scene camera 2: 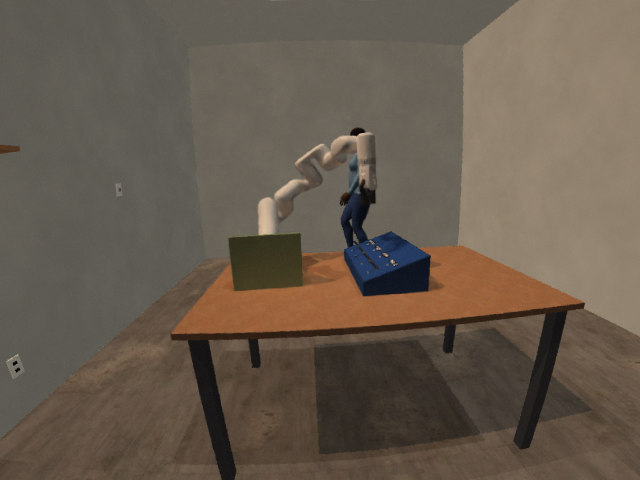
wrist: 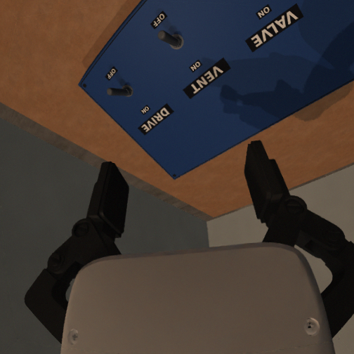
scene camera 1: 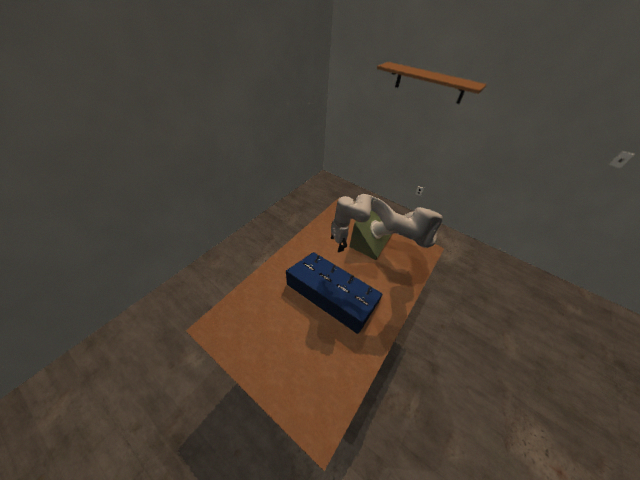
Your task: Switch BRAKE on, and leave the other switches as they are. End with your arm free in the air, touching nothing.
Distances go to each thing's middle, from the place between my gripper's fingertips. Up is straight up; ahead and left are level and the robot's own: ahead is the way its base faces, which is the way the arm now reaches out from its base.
My hand is 260 mm above the blue switch box [scene camera 2: 402, 267], 70 mm short of it and 50 mm to the right of it.
